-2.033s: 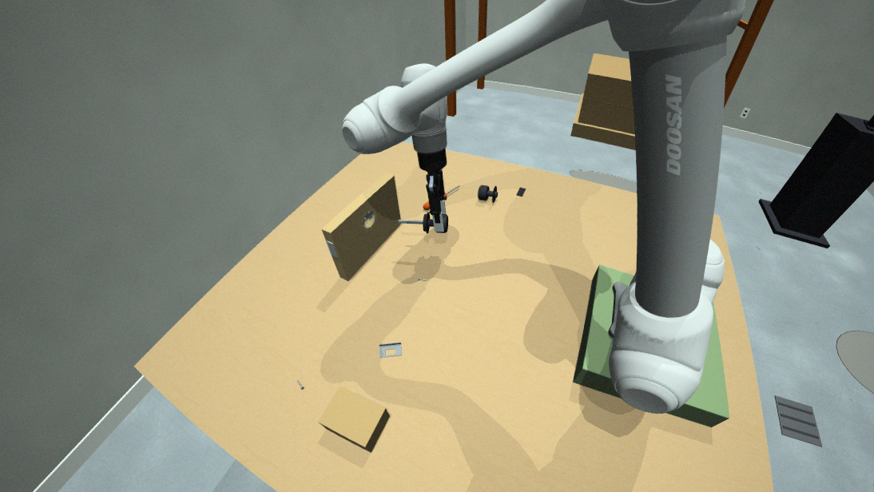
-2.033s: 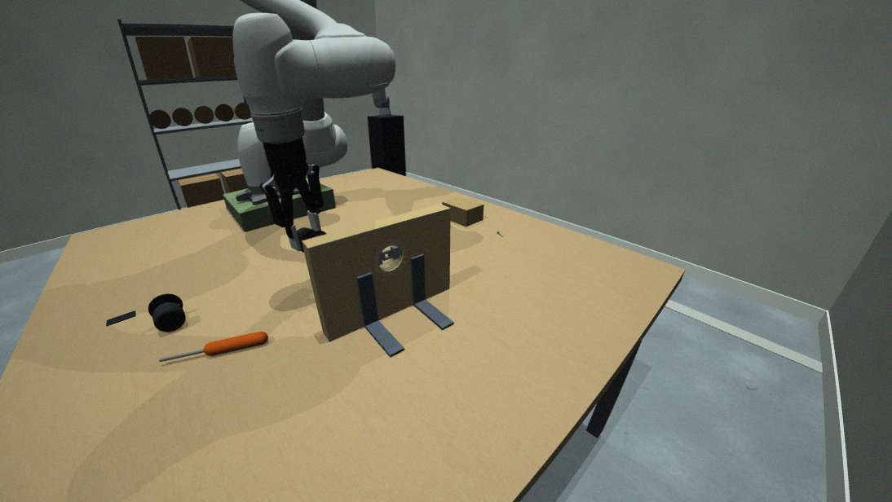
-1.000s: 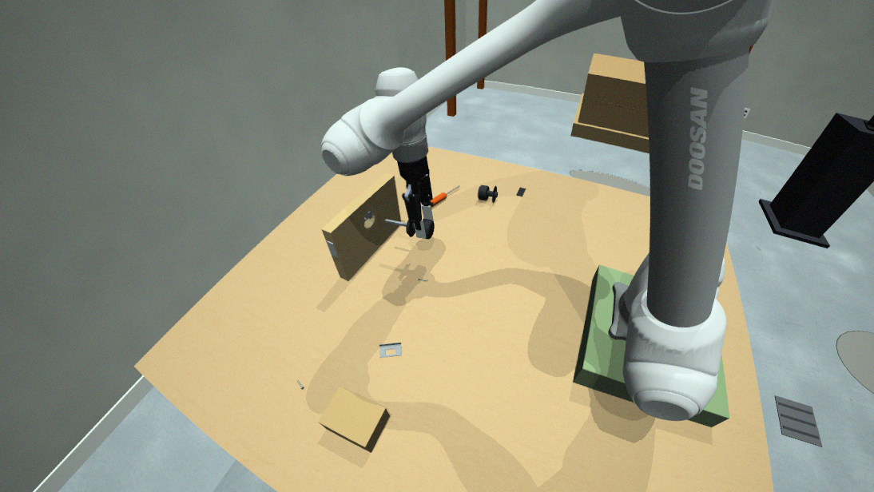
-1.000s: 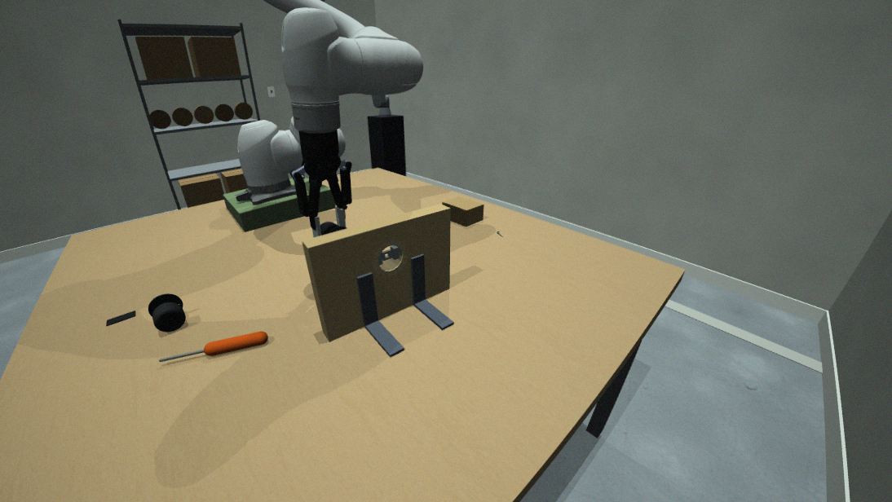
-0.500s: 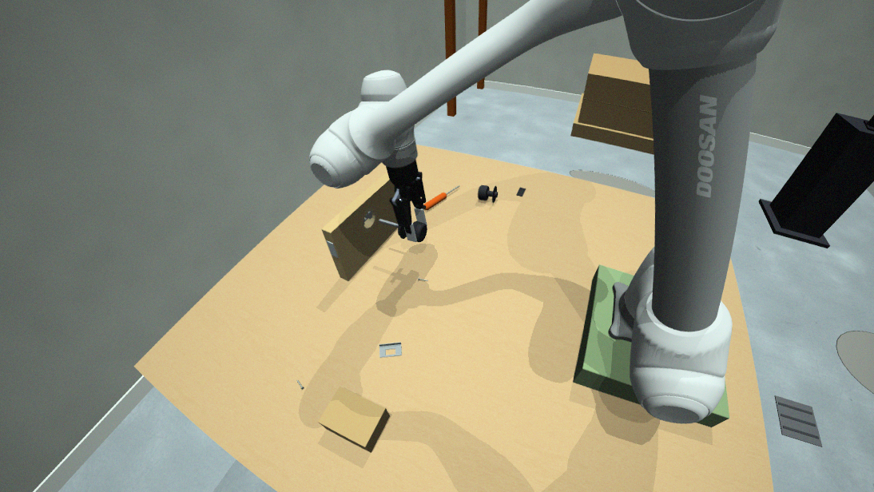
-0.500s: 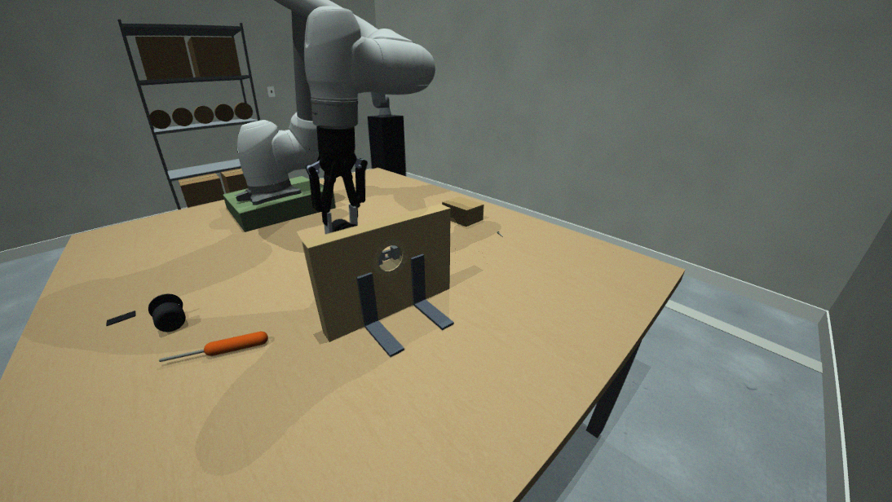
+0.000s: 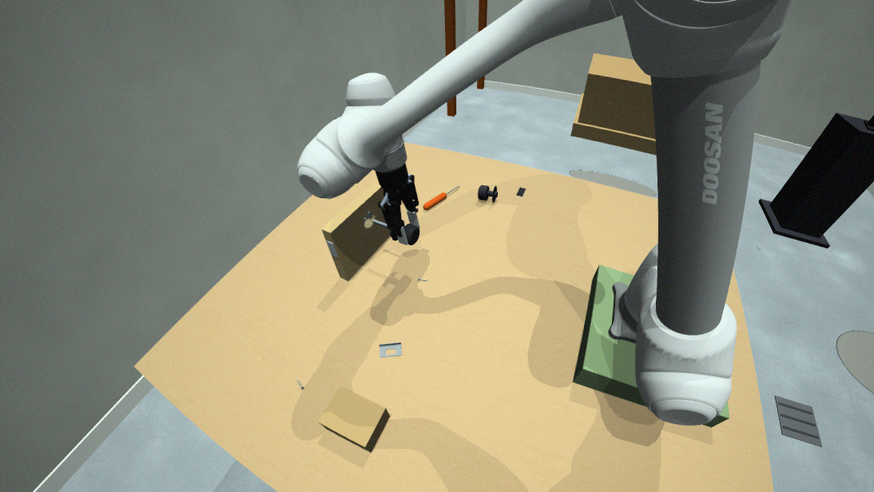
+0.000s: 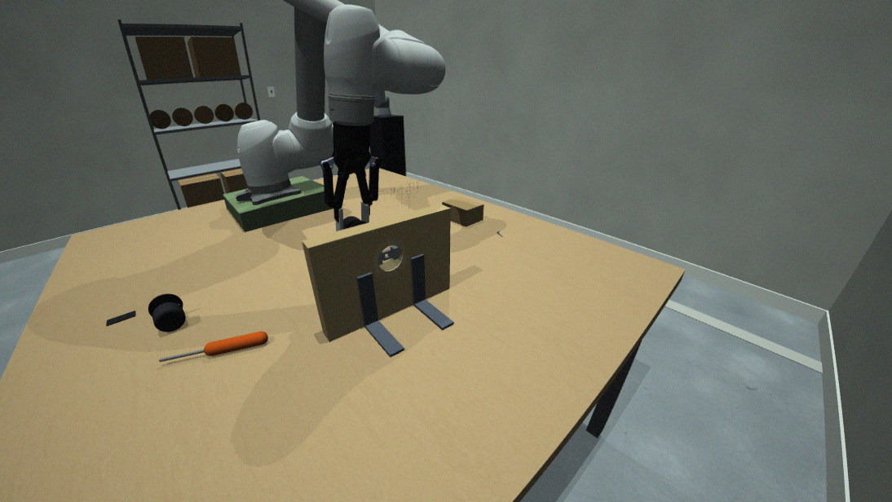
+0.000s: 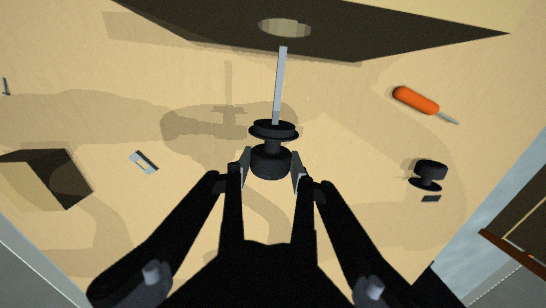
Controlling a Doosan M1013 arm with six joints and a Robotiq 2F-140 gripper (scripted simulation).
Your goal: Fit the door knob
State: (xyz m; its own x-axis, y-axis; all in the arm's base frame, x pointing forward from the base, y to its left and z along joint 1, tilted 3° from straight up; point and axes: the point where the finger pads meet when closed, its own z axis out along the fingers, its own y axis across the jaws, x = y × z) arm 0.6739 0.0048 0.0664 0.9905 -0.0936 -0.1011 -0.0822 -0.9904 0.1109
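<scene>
My hand is 160 mm short of the latch, 20 mm to the left of it and 30 mm above it. Also, from my hand: upright wooden panel (160 mm ahead, 20 mm to the right, 40 mm below); then orange-handled screwdriver (50 mm ahead, 350 mm to the right, 150 mm below); then wooden block (100 mm behind, 480 mm to the left, 130 mm below).
</scene>
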